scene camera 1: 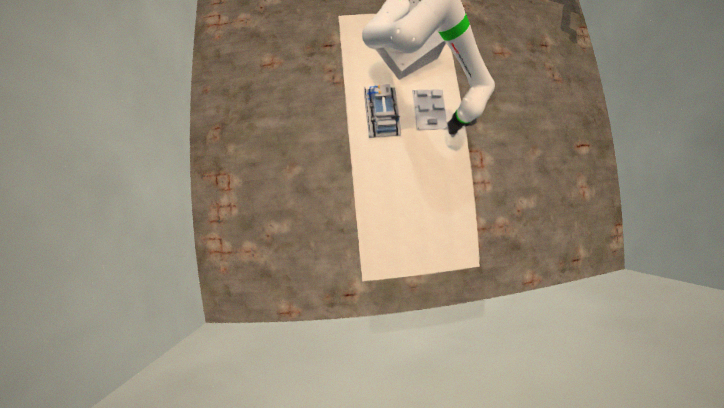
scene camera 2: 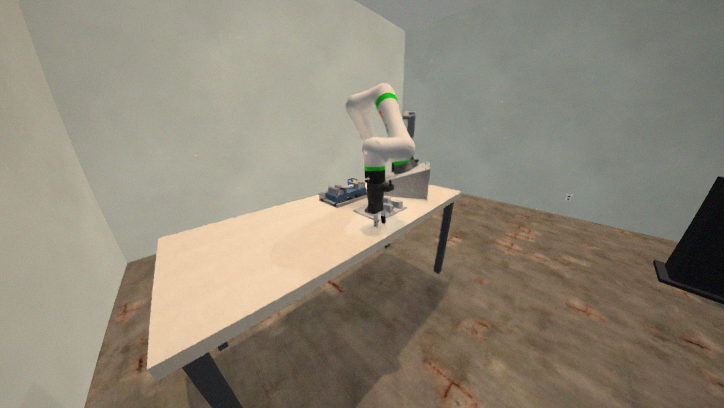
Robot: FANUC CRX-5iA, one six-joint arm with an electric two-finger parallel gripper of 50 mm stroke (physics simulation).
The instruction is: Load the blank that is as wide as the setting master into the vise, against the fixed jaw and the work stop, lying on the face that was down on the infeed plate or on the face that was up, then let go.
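Frame: origin at the arm's base, x right, y up, z back, level; millimetres.
Seen in the pictures: gripper, fingertip midpoint: (scene camera 1: 451, 131) (scene camera 2: 379, 224); arm's base, origin of the base link: (scene camera 2: 403, 171).
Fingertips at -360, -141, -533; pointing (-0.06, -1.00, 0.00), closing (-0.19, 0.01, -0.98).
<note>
Offsets run from my fingertips to a thing's top centre, as dx, dy, dz. "pt": to the spot under its first point.
The vise {+429, +99, +70} (scene camera 1: 378, 106) (scene camera 2: 346, 192), with a blue body and grey jaws, stands on the table to the left of the infeed plate {+142, +8, +124} (scene camera 1: 421, 124) (scene camera 2: 361, 210) in scene camera 1. Several grey blocks stand on the plate, among them a darker block {+130, +33, +41} (scene camera 1: 432, 121) near its front edge. Which block is the setting master, and which blank matches its width, I cannot tell. My gripper (scene camera 1: 451, 132) (scene camera 2: 379, 220) is open and empty. It points down beside the plate's front right corner, low over the table. In scene camera 2 it hides part of the plate.
The robot's grey pedestal (scene camera 1: 405, 65) (scene camera 2: 413, 183) stands behind the vise and plate. Small blue and yellow parts {pt +486, +89, +154} (scene camera 1: 374, 91) (scene camera 2: 352, 180) sit at the vise's rear end. The table's right edge is close to my gripper. A black panel (scene camera 2: 701, 248) stands on the floor far right.
</note>
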